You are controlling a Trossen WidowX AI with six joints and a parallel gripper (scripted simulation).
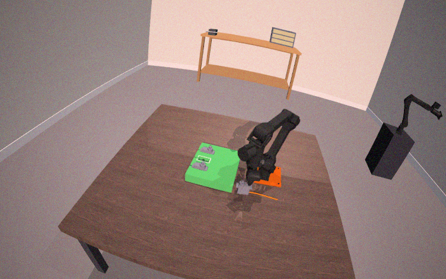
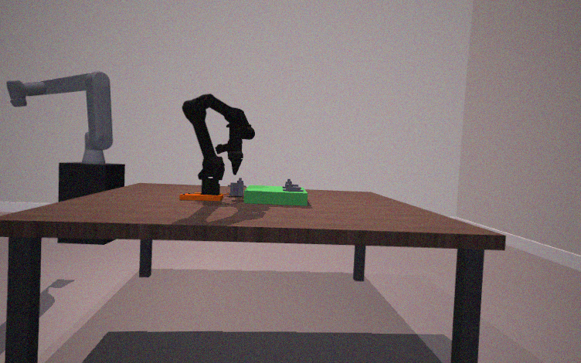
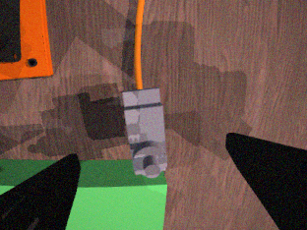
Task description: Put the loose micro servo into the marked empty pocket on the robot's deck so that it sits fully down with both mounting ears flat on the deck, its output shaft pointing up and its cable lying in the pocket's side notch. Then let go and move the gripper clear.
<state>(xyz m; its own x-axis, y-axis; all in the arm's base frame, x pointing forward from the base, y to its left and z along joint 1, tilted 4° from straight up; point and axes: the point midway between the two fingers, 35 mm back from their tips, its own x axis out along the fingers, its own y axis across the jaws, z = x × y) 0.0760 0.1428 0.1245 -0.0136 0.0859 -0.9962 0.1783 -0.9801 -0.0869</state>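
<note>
My gripper tip is now 15 cm short of the green deck, 12 cm to the left of it and 7 cm above it.
</note>
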